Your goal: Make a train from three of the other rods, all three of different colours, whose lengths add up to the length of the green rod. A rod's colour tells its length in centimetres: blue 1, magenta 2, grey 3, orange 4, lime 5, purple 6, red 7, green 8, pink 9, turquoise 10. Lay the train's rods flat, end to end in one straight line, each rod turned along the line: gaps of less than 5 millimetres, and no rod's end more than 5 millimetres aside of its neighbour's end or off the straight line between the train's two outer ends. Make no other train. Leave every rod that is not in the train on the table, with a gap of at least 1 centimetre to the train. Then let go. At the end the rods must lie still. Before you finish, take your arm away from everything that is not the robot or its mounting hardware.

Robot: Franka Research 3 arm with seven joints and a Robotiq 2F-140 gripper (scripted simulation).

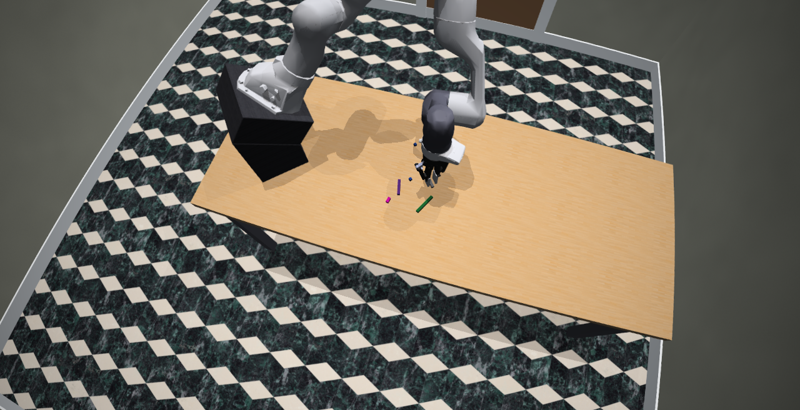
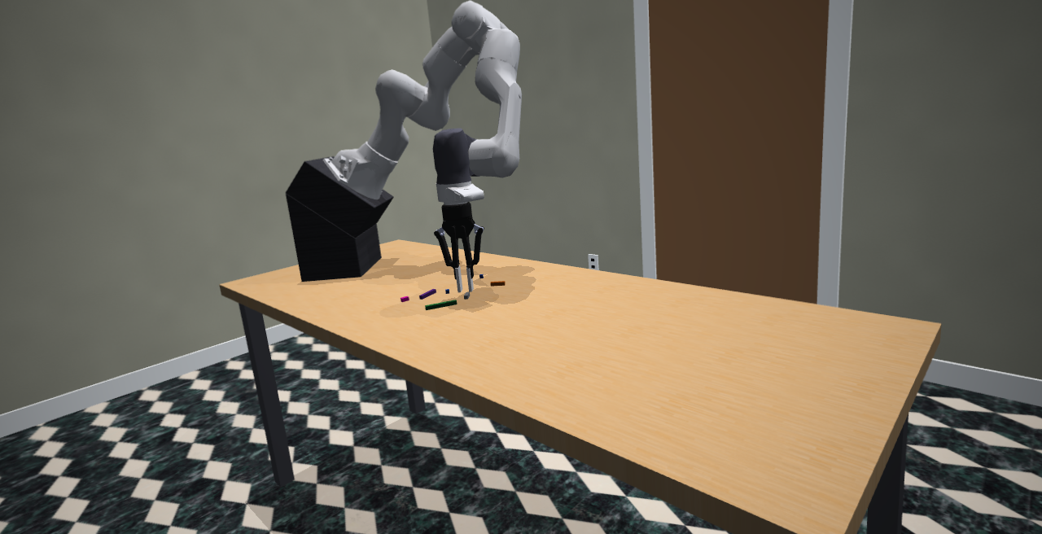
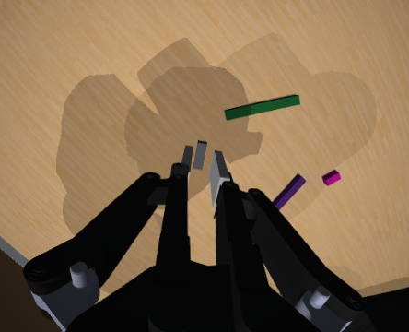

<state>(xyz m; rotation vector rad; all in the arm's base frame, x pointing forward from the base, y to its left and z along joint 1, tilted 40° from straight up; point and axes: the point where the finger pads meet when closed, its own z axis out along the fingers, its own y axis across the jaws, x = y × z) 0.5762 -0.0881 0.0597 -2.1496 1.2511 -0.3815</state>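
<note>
Right now the grey rod is 5 cm below my hand. Round my hand: orange rod: 12 cm to the left, 5 cm below; purple rod: 11 cm behind, 4 cm to the right, 5 cm below; green rod: 8 cm to the right, 5 cm below.
</note>
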